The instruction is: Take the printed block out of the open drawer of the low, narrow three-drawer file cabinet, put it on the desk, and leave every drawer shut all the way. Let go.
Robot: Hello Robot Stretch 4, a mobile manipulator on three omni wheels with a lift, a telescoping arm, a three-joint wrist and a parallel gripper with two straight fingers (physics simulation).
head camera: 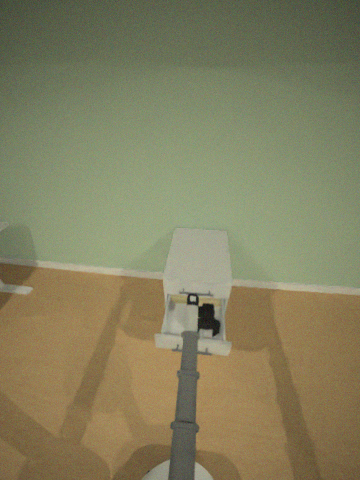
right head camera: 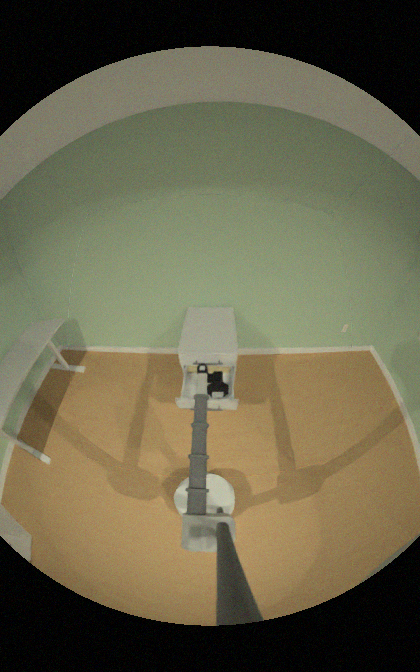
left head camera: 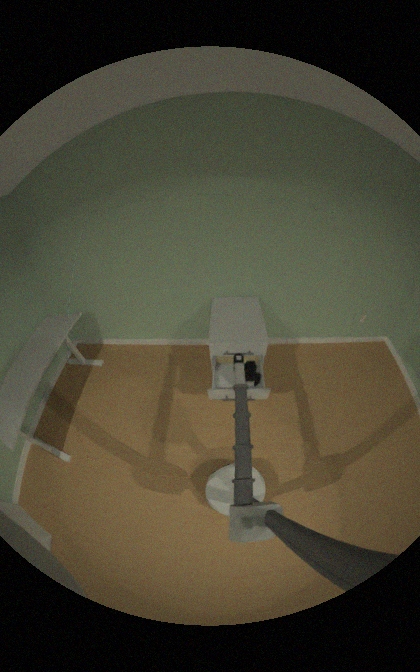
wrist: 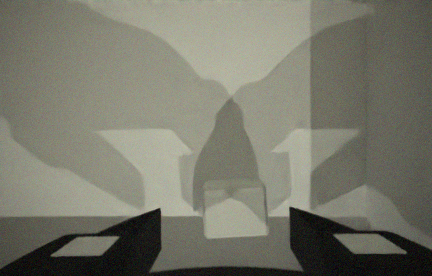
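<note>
The low white file cabinet (head camera: 201, 252) (left head camera: 236, 320) (right head camera: 210, 327) stands against the wall. One drawer (head camera: 167, 341) (left head camera: 217, 394) (right head camera: 182, 402) is pulled out, below a front with a handle; whether it is the middle or bottom one I cannot tell. The pale printed block (wrist: 235, 217) is in this drawer, near its front wall in the wrist view. My dark gripper (head camera: 209, 326) (left head camera: 256, 376) (right head camera: 217, 386) (wrist: 224, 227) points down over the drawer, open, its fingers apart on either side of the block in the wrist view, not gripping it. The arm hides part of the drawer.
The white desk (left head camera: 35, 367) (right head camera: 22, 367) stands at the left, with legs and feet on the floor. Another pale surface (left head camera: 30, 525) (right head camera: 15, 535) shows at the lower left. The green wall (head camera: 180, 150) is behind the cabinet. The telescoping arm (head camera: 187, 395) crosses the drawer front.
</note>
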